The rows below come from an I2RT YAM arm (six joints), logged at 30 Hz.
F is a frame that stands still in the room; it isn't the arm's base.
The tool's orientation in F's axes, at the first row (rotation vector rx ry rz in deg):
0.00, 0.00, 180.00
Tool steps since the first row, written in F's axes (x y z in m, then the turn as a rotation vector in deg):
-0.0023, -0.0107, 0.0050, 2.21, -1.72, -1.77
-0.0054, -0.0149, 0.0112, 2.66, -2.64, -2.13
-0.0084, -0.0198, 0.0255, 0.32, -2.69, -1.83
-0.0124, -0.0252, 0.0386, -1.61, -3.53, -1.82
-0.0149, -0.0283, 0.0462, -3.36, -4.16, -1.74
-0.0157, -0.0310, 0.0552, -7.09, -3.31, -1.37
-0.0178, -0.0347, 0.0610, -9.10, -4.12, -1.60
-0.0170, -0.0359, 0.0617, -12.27, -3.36, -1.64
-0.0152, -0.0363, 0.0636, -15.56, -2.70, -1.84
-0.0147, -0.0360, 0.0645, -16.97, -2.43, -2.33
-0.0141, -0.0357, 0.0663, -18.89, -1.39, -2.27
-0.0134, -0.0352, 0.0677, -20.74, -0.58, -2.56
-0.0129, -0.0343, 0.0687, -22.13, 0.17, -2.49
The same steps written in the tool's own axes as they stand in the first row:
0.0023, 0.0107, 0.0050, -2.21, 1.72, -1.77
0.0054, 0.0149, 0.0112, -2.66, 2.64, -2.13
0.0084, 0.0198, 0.0255, -0.32, 2.69, -1.83
0.0124, 0.0252, 0.0386, 1.61, 3.53, -1.82
0.0149, 0.0283, 0.0462, 3.36, 4.16, -1.74
0.0157, 0.0310, 0.0552, 7.09, 3.31, -1.37
0.0178, 0.0347, 0.0610, 9.10, 4.12, -1.60
0.0170, 0.0359, 0.0617, 12.27, 3.36, -1.64
0.0152, 0.0363, 0.0636, 15.56, 2.70, -1.84
0.0147, 0.0360, 0.0645, 16.97, 2.43, -2.33
0.0141, 0.0357, 0.0663, 18.89, 1.39, -2.27
0.0134, 0.0352, 0.0677, 20.74, 0.58, -2.56
0.0129, 0.0343, 0.0687, 22.13, -0.17, -2.49

